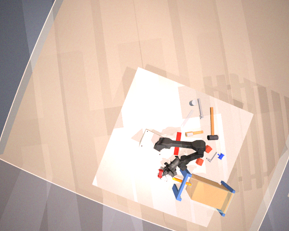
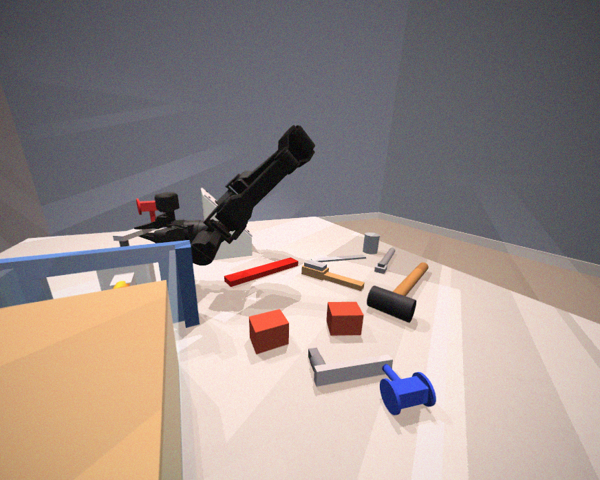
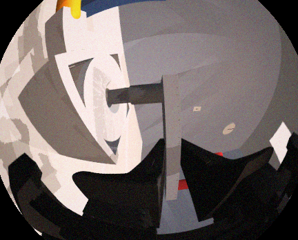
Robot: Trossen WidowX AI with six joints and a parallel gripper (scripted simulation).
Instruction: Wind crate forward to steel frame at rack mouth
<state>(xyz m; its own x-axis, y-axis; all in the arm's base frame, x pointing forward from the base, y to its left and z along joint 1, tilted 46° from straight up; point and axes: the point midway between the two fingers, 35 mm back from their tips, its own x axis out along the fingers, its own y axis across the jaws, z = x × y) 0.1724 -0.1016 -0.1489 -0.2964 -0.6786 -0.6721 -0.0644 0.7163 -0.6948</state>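
My gripper tip is 1 cm past the winch handle, 2 cm to the right of it and 1 cm below it. Round my gripper tip: red knob 4 cm behind, 3 cm to the left, 4 cm above; then winch 3 cm ahead, 3 cm to the right, 11 cm below; then blue steel frame 20 cm ahead, 1 cm to the left, 3 cm below.
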